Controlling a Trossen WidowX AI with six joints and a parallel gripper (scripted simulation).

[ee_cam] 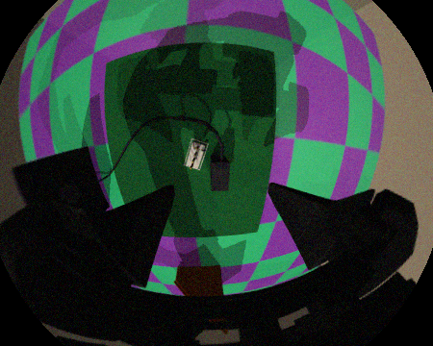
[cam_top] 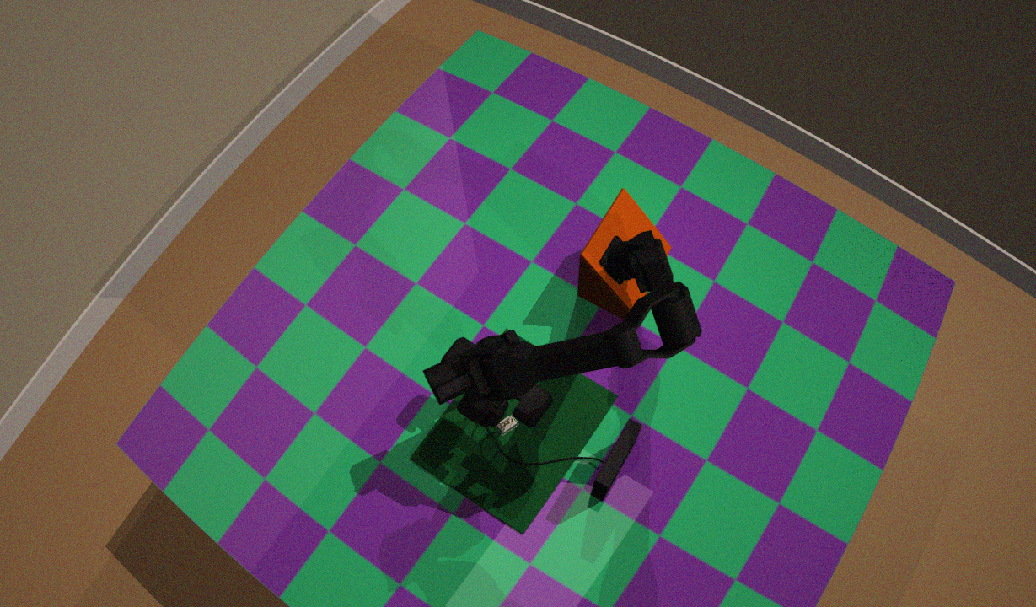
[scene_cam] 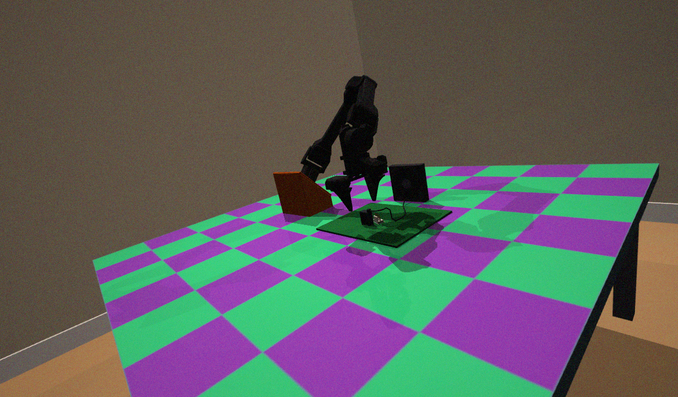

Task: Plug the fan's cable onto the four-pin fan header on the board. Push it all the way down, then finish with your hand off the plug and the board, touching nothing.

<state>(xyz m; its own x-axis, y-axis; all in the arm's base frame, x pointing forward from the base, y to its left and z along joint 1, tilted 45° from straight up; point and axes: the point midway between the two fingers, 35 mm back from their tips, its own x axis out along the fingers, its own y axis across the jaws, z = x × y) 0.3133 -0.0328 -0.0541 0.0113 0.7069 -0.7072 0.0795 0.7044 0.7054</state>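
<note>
Right now the black plug is 40 mm below my gripper tip. From my gripper tip the other things lie so: white four-pin header: 20 mm ahead, 30 mm to the left, 60 mm below; black fan: 220 mm to the left; dark green board: 20 mm ahead, 40 mm to the left, 70 mm below.
</note>
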